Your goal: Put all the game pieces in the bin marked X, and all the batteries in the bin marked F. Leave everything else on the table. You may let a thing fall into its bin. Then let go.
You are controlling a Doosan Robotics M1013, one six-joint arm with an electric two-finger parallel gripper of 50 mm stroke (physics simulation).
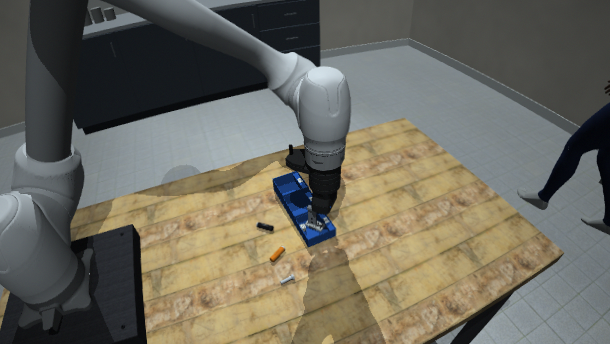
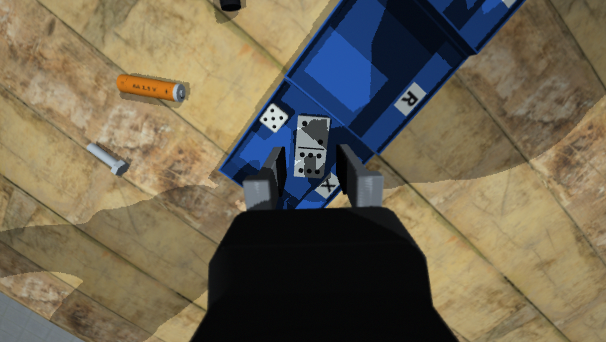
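Where they show: gripper, fingertip midpoint: [image 1: 315, 217] [image 2: 310, 160]; arm's base, origin of the base link: [image 1: 60, 287].
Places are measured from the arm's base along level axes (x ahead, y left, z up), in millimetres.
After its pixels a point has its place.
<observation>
My gripper [image 1: 312, 218] @(y -34, x 681, z -17 mm) [image 2: 310, 160] @(y -34, x 681, z -17 mm) is open over the X bin [image 1: 312, 239] @(y -87, x 647, z -32 mm) [image 2: 267, 146] @(y -55, x 652, z -51 mm), the near end of the blue tray. A grey-white domino [image 1: 316, 227] @(y -45, x 678, z -44 mm) [image 2: 312, 142] @(y -27, x 677, z -44 mm) is in that bin, below and between the fingers, touching neither. A white die [image 1: 303, 227] @(y -36, x 643, z -35 mm) [image 2: 273, 118] @(y -31, x 642, z -35 mm) lies in the same bin by the left wall. An orange AA battery [image 1: 277, 254] @(y -83, x 549, z -45 mm) [image 2: 150, 89] @(y -76, x 554, z -44 mm) lies on the table left of the tray. A black cylinder [image 1: 265, 227] @(y 18, x 551, z -47 mm) [image 2: 230, 5] @(y 10, x 570, z -46 mm), apparently a battery, lies farther back. The F bin [image 1: 285, 183] @(y 164, x 668, z -47 mm) is the tray's far end; its label is unreadable now.
A silver bolt [image 1: 287, 280] @(y -162, x 545, z -51 mm) [image 2: 107, 159] @(y -156, x 549, z -49 mm) lies on the table [image 1: 450, 225] @(y -203, x 1028, z -58 mm) [image 2: 500, 225] @(y 30, x 878, z -58 mm) near the orange battery. The R bin [image 2: 345, 72] @(y 29, x 662, z -51 mm) is the tray's middle compartment, next to the X bin. Tray walls stand around and between the bins. A person's legs [image 1: 575, 150] show beyond the table at right.
</observation>
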